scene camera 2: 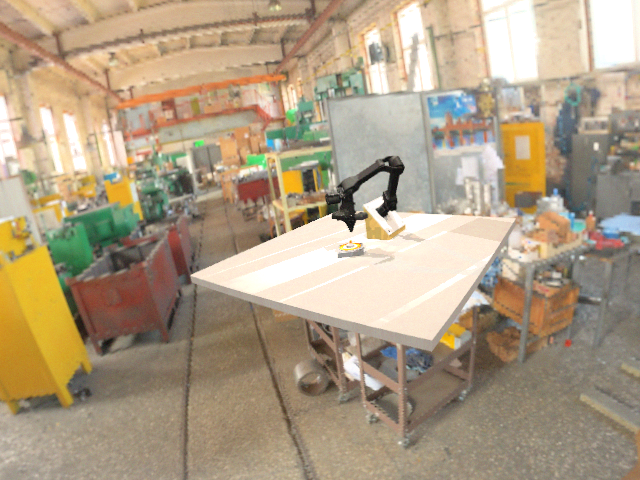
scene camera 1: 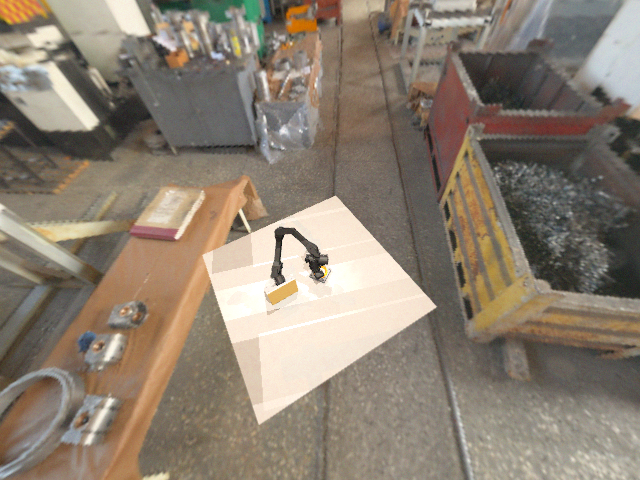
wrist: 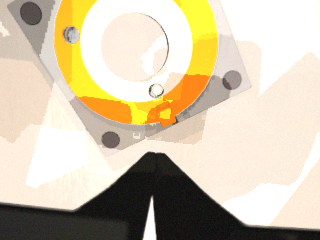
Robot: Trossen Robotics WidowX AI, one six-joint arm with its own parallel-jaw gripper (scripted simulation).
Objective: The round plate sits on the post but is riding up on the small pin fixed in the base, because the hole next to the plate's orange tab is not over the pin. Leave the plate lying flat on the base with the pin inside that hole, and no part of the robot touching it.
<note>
My gripper (wrist: 154, 160) is shut, holding nothing. I also see a round plate (wrist: 193, 44) and a grey square base (wrist: 230, 78).
</note>
